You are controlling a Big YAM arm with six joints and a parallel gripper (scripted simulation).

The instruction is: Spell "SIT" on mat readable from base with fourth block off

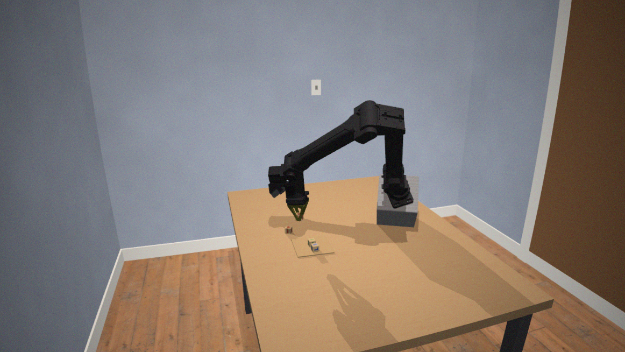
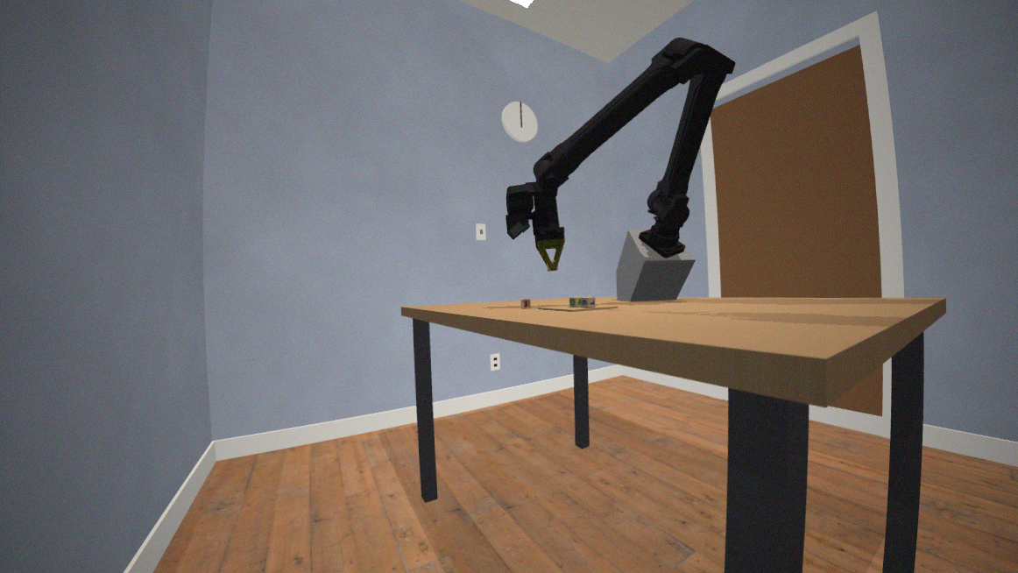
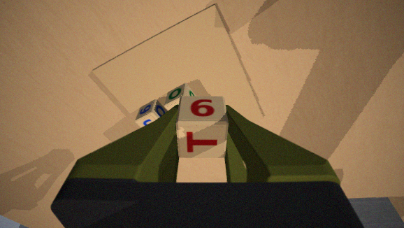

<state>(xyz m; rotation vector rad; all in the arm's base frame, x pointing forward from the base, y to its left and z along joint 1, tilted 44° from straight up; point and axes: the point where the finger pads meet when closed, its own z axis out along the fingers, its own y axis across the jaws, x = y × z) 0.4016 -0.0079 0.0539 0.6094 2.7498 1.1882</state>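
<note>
Right now the green-lettered block is 90 mm below my hand, 40 mm to the left of it and 40 mm behind it. Also, from my hand: T block: right at my hand; then tan mat: 100 mm below, 40 mm to the left, 40 mm behind.
</note>
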